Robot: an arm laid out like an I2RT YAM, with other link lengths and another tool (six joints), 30 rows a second.
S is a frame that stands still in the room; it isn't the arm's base.
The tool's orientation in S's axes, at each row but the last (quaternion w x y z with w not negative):
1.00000, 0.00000, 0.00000, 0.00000
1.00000, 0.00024, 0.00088, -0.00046
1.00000, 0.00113, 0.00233, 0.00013
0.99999, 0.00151, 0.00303, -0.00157
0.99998, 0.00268, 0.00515, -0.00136
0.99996, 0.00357, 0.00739, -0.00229
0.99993, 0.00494, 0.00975, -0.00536
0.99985, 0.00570, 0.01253, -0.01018
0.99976, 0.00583, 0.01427, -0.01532
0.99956, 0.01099, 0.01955, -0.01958
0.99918, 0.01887, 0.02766, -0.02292
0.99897, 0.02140, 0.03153, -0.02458
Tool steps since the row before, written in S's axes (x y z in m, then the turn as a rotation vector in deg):
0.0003, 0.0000, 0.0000, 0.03, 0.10, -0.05
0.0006, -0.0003, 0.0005, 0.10, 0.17, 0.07
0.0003, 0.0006, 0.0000, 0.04, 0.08, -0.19
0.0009, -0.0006, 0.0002, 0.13, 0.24, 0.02
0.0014, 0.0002, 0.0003, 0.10, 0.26, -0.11
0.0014, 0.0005, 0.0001, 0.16, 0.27, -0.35
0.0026, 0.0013, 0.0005, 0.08, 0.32, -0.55
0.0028, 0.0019, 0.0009, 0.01, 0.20, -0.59
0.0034, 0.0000, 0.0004, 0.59, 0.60, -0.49
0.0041, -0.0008, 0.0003, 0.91, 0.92, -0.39
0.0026, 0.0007, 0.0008, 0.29, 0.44, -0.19
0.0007, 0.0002, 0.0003, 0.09, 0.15, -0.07
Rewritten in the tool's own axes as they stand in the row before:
0.0003, 0.0000, 0.0000, 0.03, 0.10, -0.05
0.0006, -0.0003, 0.0005, 0.10, 0.17, 0.07
0.0003, 0.0006, 0.0000, 0.04, 0.08, -0.19
0.0009, -0.0006, 0.0002, 0.13, 0.24, 0.02
0.0014, 0.0002, 0.0003, 0.10, 0.26, -0.11
0.0014, 0.0005, 0.0001, 0.16, 0.27, -0.35
0.0026, 0.0013, 0.0005, 0.09, 0.32, -0.55
0.0027, 0.0020, 0.0009, 0.02, 0.19, -0.59
0.0034, 0.0001, 0.0005, 0.59, 0.61, -0.48
0.0041, -0.0006, 0.0005, 0.89, 0.95, -0.38
0.0025, 0.0008, 0.0009, 0.28, 0.45, -0.19
0.0007, 0.0002, 0.0003, 0.09, 0.15, -0.07

